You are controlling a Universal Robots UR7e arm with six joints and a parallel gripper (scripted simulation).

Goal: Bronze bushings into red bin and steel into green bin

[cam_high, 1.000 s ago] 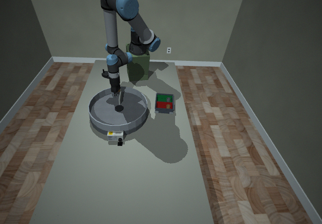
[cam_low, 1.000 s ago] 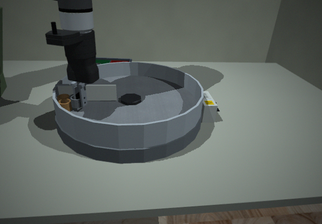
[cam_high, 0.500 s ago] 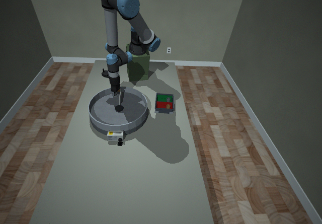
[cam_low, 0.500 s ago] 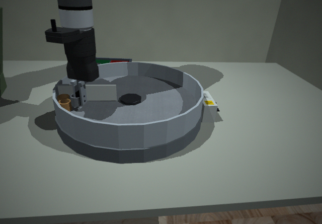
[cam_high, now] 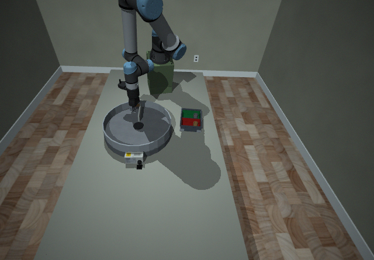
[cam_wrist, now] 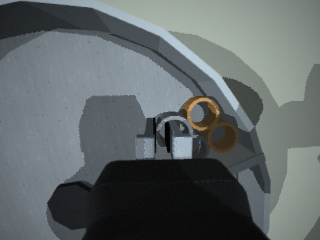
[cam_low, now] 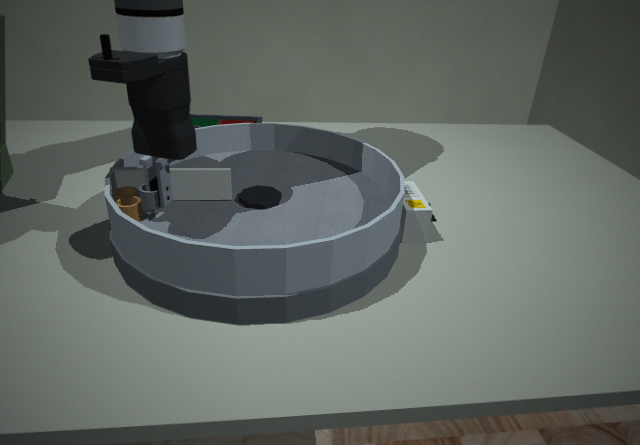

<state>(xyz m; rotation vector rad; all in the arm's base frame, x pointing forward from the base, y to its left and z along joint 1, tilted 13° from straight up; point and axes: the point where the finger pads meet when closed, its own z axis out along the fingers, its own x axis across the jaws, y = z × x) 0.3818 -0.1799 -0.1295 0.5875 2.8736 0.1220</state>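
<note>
My hand is 40 mm short of the bin, 400 mm to the right of it and 70 mm above it. From my hand the other things lie so: turntable (130 mm ahead, 50 mm to the left, 40 mm below).
</note>
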